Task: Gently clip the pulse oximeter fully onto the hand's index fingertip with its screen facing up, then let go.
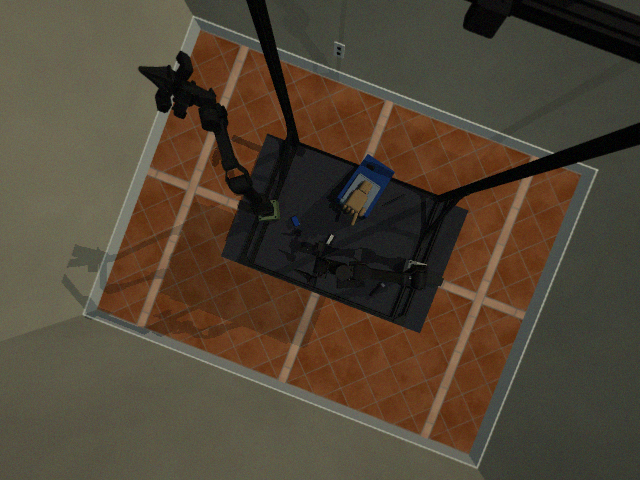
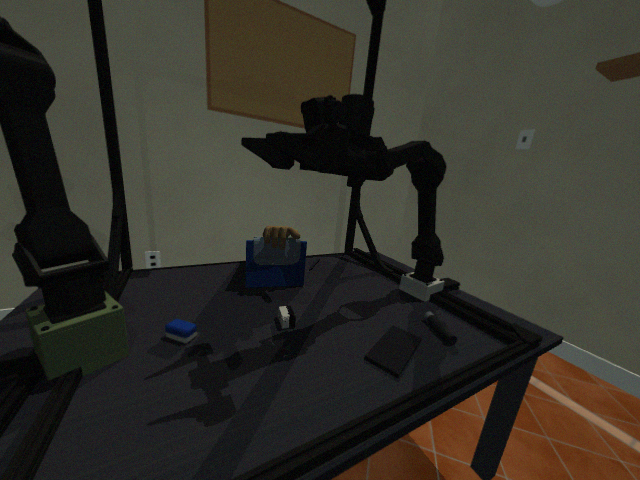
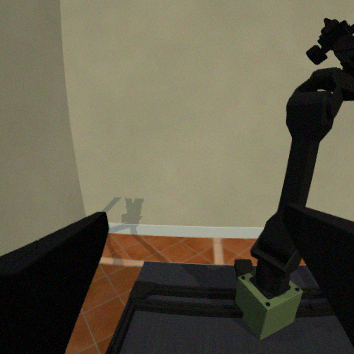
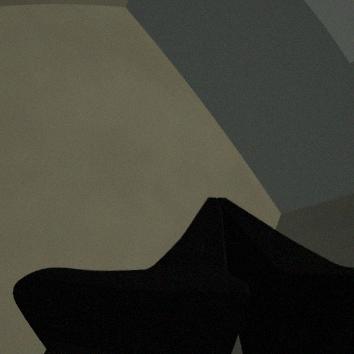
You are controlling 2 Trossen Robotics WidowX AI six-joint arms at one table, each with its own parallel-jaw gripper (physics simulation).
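Where they show: left gripper, between the fingertips: [image 1: 296,258] [image 2: 252,139] [image 3: 196,216]; right gripper, between the fingertips: [image 1: 138,68] [image 3: 324,18] [image 4: 214,205]; left arm's base, origin of its link: [image 2: 422,277]; right arm's base, origin of its link: [image 1: 267,210] [image 2: 75,308] [image 3: 269,283].
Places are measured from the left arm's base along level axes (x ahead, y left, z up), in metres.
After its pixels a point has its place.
Note:
A tan hand [image 1: 362,194] @[x 0.399, y -0.310, z 0.115 m] [image 2: 280,235] @[x 0.441, y -0.201, z 0.128 m] rests on a blue stand with a pale pad; one finger [image 1: 354,219] sticks out past the others. A small white-and-black block [image 1: 330,239] @[x 0.495, y -0.053, z -0.021 m] [image 2: 284,316] @[x 0.505, y -0.034, z -0.022 m] stands on the table before the hand. A blue-and-white block [image 1: 295,221] @[x 0.708, y -0.103, z -0.021 m] [image 2: 180,329] @[x 0.712, y -0.088, z -0.022 m] lies farther left. They are too small to tell surely which is the pulse oximeter. My left gripper [image 1: 303,264] @[x 0.623, y 0.056, z 0.344 m] [image 2: 264,152] @[x 0.623, y 0.056, z 0.344 m] [image 3: 196,216] @[x 0.623, y 0.056, z 0.344 m] is open and empty, high above the table. My right gripper [image 1: 141,68] @[x 1.128, y -0.374, z 0.688 m] [image 4: 214,205] @[x 1.128, y -0.374, z 0.688 m] is shut and empty, beyond the table's left edge.
The blue stand [image 1: 379,169] @[x 0.328, y -0.491, z -0.011 m] [image 2: 275,277] @[x 0.434, y -0.236, z -0.018 m] is near the back edge. A dark flat slab [image 2: 393,350] @[x 0.339, y 0.155, z -0.045 m] and a dark cylinder [image 2: 440,329] @[x 0.184, y 0.172, z -0.033 m] lie at the right. The right arm's green base [image 1: 275,210] @[x 0.817, y -0.131, z 0.047 m] [image 2: 82,338] @[x 0.849, y -0.073, z 0.016 m] [image 3: 270,315] @[x 0.801, y -0.106, z 0.021 m] stands at the left. Black frame posts rise at the back.

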